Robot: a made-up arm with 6 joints.
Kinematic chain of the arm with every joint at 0, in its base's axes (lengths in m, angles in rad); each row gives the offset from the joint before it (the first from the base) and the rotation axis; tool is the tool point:
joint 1: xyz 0 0 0.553 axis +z
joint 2: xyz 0.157 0 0 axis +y
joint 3: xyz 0 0 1.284 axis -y
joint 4: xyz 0 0 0.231 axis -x
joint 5: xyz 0.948 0 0 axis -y
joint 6: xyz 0.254 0 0 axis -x
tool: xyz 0 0 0
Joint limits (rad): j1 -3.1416..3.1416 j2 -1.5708..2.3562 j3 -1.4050..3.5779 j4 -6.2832..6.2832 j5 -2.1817..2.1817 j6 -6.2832..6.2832
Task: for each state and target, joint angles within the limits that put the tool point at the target. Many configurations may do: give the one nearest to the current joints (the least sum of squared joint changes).
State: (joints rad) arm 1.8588 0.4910 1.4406 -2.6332 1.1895 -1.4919
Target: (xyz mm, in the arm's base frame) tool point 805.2 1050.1 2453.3
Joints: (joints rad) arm 1.0246 0.4304 1.2751 -2.5444 1.5159 -1.4919
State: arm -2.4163 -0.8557 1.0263 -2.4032 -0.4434 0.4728
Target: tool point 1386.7 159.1 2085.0
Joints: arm -2.9600 -1.2833 0.2924 -2.2867 -0.5121 0.4728
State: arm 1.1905 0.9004 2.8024 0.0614 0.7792 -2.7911
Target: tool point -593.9 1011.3 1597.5
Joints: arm 2.0640 1.6507 3.0711 0.2152 0.9569 -2.7911
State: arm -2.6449 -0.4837 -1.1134 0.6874 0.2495 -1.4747
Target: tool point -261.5 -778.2 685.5
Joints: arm -1.9616 0.1601 -1.2682 0.7333 0.3272 -1.4747
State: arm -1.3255 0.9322 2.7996 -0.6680 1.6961 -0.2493
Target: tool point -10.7 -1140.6 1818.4
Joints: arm -1.4358 1.3276 2.7428 -0.7168 1.7525 -0.2493
